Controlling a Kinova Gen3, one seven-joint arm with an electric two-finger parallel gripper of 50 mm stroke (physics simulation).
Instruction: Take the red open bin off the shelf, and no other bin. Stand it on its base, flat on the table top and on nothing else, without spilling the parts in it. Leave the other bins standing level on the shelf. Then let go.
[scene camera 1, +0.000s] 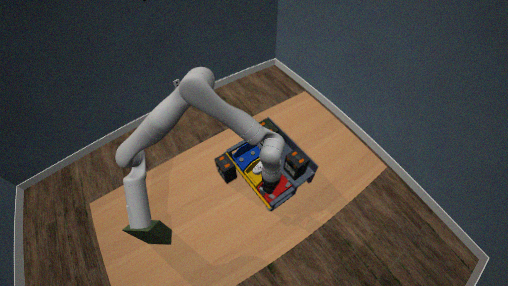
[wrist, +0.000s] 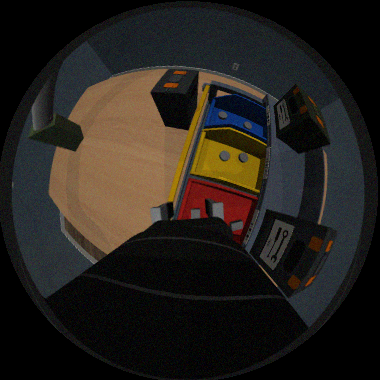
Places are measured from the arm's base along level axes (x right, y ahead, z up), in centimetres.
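Pixels of known places: gripper, fingertip midpoint: (scene camera 1: 265, 189) (wrist: 188, 206); arm's base, origin of the base link: (scene camera 1: 141, 224).
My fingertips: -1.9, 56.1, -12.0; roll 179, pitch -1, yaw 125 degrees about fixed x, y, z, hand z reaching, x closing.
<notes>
For each thing: its top centre in the pictures, then the offset to it from my fingertips, as dx, dy, dz. "spot": a spot on its surface instead. Level surfaces: height alone.
- red bin, surface spot: (wrist: 227, 194) spot: -5.6, +7.0, -7.8
- shelf, surface spot: (scene camera 1: 285, 200) spot: +6.4, +7.9, -7.3
- yellow bin, surface spot: (wrist: 222, 172) spot: -9.5, +3.4, -7.8
- blue bin, surface spot: (wrist: 235, 121) (scene camera 1: 247, 156) spot: -24.7, +0.5, -7.8
- black case with orange latches, middle of its top: (wrist: 175, 77) (scene camera 1: 224, 161) -18.7, -13.3, +4.5
- table, its level: dz -8.7
- black case, middle of its top: (wrist: 320, 264) (scene camera 1: 298, 157) -2.9, +16.1, +13.7
- third case, middle of its top: (wrist: 315, 110) (scene camera 1: 266, 127) -25.4, +11.0, +11.0
The red bin (scene camera 1: 283, 188) (wrist: 227, 194) sits at the near end of the shelf (scene camera 1: 285, 201) (wrist: 188, 150), with several small grey parts in it. The yellow bin (scene camera 1: 253, 176) (wrist: 222, 172) is beside it, and the blue bin (scene camera 1: 245, 156) (wrist: 235, 121) is beyond that; both hold round grey parts. My gripper (scene camera 1: 268, 192) (wrist: 188, 206) is open and empty. In the wrist view one fingertip shows over the red bin and the other outside the shelf's yellow front strip. Its height above the bin's front wall is hard to tell, and the gripper body hides the bin's near end.
A black case with orange latches (scene camera 1: 226, 169) (wrist: 176, 100) stands on the table (scene camera 1: 200, 190) (wrist: 120, 150) in front of the shelf. Another black case (scene camera 1: 296, 165) (wrist: 295, 252) stands on the shelf's upper deck behind the red bin. A third case (wrist: 301, 120) stands farther along that deck.
</notes>
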